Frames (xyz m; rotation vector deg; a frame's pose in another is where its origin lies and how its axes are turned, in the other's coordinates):
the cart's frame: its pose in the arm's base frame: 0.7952 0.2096 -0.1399 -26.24 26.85 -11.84
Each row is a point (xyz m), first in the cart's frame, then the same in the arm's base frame.
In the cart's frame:
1: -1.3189 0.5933 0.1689
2: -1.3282 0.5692 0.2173
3: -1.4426 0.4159 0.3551
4: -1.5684 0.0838 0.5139
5: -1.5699 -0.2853 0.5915
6: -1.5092 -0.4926 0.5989
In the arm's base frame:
1: -0.2247 1.1821 0.2263
2: -0.2118 1.1819 0.2796
3: -0.2593 1.1327 0.5052
4: -0.3224 0.9376 0.8358
5: -0.3190 0.6429 1.0712
6: -0.2806 0.4457 1.1509

